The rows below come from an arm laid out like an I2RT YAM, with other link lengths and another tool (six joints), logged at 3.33 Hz.
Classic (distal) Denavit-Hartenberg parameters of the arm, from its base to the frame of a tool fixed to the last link. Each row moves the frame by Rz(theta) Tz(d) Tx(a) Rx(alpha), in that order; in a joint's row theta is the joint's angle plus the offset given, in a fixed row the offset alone. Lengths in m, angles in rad.
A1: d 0.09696, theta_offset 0, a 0.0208, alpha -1.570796
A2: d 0, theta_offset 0, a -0.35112, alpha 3.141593
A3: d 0, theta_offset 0.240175, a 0.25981, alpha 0
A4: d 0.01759, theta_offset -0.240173, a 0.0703, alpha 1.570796
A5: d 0.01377, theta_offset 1.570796, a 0, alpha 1.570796
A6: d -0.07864, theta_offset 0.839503, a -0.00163, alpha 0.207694
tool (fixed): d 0.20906, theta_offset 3.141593, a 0, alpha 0
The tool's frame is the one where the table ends.
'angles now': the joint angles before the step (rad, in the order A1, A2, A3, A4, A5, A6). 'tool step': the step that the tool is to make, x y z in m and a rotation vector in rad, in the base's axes. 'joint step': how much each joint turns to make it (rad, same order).
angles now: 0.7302 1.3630 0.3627 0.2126 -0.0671 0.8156
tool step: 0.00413 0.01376 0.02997 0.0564 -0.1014 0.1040
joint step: -0.0015 -0.0695 0.0306 0.0045 -0.0611 -0.0901
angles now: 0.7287 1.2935 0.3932 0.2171 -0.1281 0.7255
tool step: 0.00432 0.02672 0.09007 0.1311 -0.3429 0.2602
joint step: -0.0313 -0.1442 0.0810 0.0652 -0.1860 -0.2615
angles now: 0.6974 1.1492 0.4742 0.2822 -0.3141 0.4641
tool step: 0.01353 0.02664 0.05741 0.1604 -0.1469 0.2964
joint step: -0.1337 0.0678 0.1091 0.1232 -0.4218 -0.1033
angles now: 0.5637 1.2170 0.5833 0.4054 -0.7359 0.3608
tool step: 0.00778 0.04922 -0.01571 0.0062 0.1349 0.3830
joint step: -0.0165 0.2315 0.1581 -0.1140 -0.4033 -0.0905
